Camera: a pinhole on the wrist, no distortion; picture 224 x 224 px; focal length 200.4 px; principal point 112.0 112.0 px. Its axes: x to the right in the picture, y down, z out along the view. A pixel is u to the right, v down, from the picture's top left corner.
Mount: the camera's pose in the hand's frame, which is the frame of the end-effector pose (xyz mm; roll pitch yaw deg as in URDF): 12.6 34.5 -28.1 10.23 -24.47 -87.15
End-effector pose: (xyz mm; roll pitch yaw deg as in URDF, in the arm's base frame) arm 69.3 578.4 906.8 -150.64 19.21 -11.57
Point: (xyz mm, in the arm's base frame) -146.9 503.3 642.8
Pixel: 48.1 86.1
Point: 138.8 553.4 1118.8
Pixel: behind the camera
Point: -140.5 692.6 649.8
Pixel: 156.4 67.9
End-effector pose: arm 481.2 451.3 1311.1 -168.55 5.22 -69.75
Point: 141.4 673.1 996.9
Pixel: 54.6 15.4
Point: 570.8 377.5 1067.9
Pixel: outside the picture
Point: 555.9 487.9 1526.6
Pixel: behind the camera
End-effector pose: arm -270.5 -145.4 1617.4 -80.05 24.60 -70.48
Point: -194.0 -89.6 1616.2
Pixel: 208.9 78.4
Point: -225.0 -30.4 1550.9
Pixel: 55.2 42.0
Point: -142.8 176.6 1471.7
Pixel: 24.2 36.6
